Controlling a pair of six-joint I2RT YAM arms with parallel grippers.
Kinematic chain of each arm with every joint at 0, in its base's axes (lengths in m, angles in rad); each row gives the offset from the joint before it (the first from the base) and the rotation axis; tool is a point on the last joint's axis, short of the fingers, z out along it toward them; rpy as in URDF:
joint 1: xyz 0 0 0.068 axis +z
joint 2: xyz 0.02 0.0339 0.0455 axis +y
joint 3: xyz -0.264 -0.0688 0 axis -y
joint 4: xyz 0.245 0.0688 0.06 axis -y
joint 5: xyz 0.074 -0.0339 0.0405 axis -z
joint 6: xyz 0.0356 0 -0.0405 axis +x
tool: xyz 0 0 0 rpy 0 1.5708 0
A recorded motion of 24 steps. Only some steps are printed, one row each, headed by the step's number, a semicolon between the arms.
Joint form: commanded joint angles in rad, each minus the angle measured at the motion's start. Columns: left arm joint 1, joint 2, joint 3, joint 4, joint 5, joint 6; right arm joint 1, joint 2, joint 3, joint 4, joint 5, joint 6.
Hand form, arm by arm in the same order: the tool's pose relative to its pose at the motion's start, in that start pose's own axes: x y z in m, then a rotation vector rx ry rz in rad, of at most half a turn. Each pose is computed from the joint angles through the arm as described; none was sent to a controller.
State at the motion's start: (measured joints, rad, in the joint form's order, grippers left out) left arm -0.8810 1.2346 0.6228 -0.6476 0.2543 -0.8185; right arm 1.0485 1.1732 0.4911 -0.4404 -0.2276 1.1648
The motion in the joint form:
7: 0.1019 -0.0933 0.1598 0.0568 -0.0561 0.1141; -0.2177 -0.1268 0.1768 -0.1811 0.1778 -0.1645
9: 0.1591 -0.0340 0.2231 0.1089 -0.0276 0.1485; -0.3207 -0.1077 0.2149 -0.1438 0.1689 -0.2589
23: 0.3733 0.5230 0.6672 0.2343 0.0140 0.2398; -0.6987 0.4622 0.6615 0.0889 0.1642 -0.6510
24: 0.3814 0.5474 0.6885 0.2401 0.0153 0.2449; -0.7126 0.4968 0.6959 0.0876 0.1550 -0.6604
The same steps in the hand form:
7: -0.0356 -0.0240 -0.0616 0.1489 -0.3035 0.0934; -0.0426 0.0116 -0.0673 0.0026 -0.3190 0.0089
9: -0.0591 -0.0300 -0.0701 0.1872 -0.3556 0.0967; -0.0645 0.0116 -0.0799 -0.0160 -0.3943 -0.0070
23: -0.2140 -0.0349 -0.0474 0.1592 -0.4480 0.0137; -0.2450 0.0136 -0.0928 0.0981 -0.6418 -0.0889
24: -0.2211 -0.0338 -0.0456 0.1585 -0.4536 0.0128; -0.2551 0.0125 -0.0925 0.0983 -0.6412 -0.0878

